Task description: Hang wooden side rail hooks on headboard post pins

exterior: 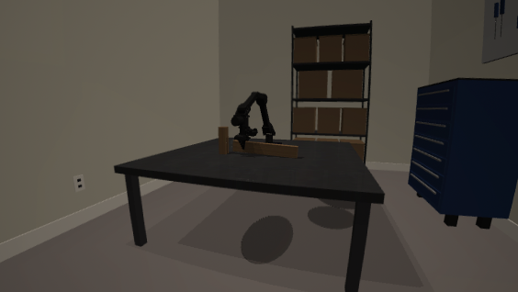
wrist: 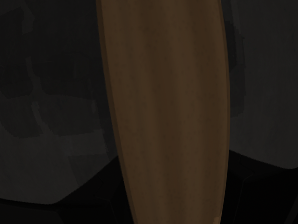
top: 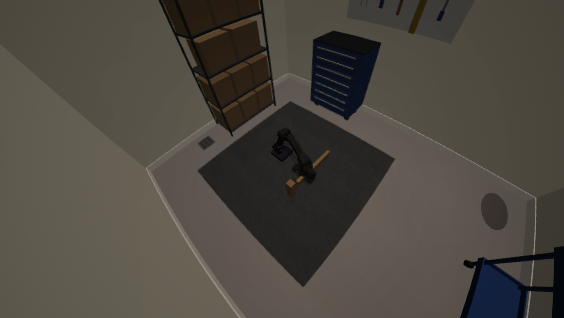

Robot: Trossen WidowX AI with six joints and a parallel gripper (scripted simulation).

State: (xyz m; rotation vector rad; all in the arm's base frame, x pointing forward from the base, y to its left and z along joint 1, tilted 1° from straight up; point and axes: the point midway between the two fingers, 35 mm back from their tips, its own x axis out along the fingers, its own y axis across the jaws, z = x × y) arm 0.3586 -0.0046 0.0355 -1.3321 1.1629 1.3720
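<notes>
Right now my gripper tip is 140 mm to the left of the headboard post, 50 mm below it and 30 mm short of it.
</notes>
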